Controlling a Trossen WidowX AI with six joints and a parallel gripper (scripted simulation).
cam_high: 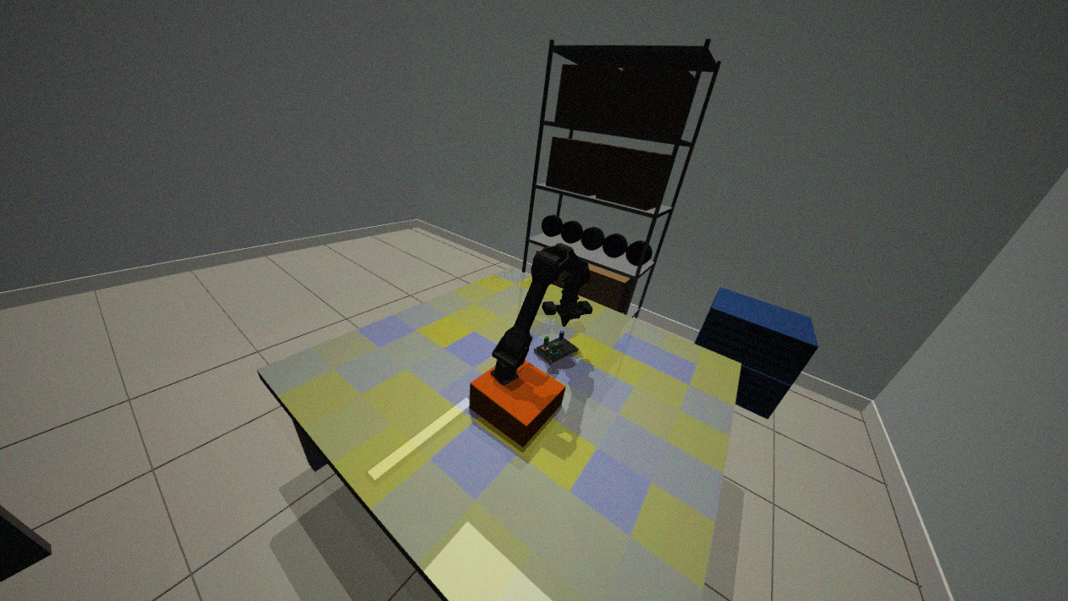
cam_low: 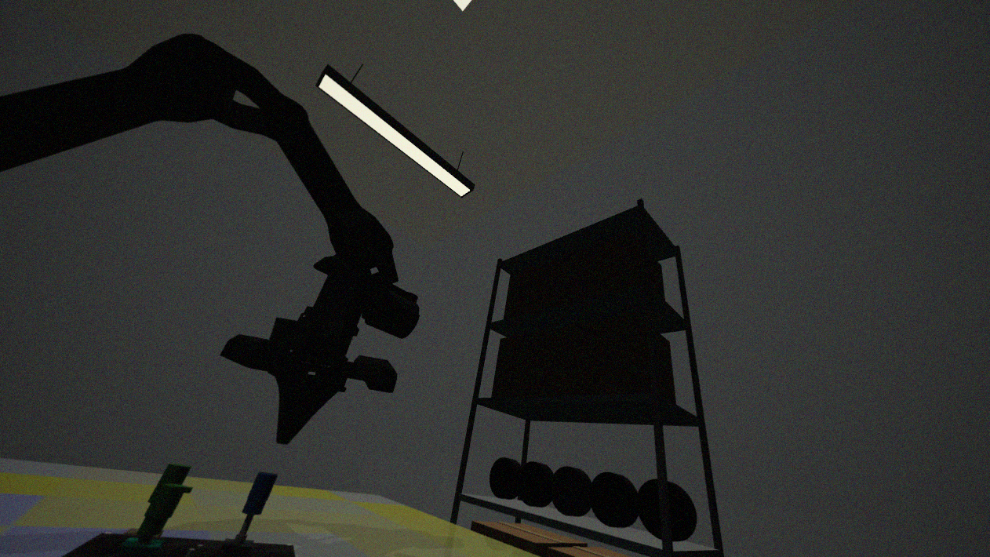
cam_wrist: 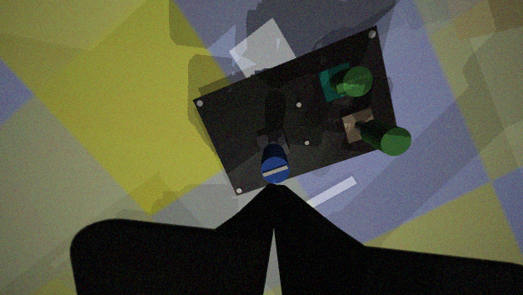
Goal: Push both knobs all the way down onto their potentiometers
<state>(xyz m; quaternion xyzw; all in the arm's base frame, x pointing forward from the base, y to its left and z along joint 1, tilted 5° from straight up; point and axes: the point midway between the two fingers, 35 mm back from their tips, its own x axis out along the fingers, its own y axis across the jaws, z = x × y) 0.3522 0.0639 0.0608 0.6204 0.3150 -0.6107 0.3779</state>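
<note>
Now: gripper tip 40 mm above the blue knob. The rest, counted from my gripper tip: green knob: 70 mm behind, 30 mm to the right, 60 mm below.
</note>
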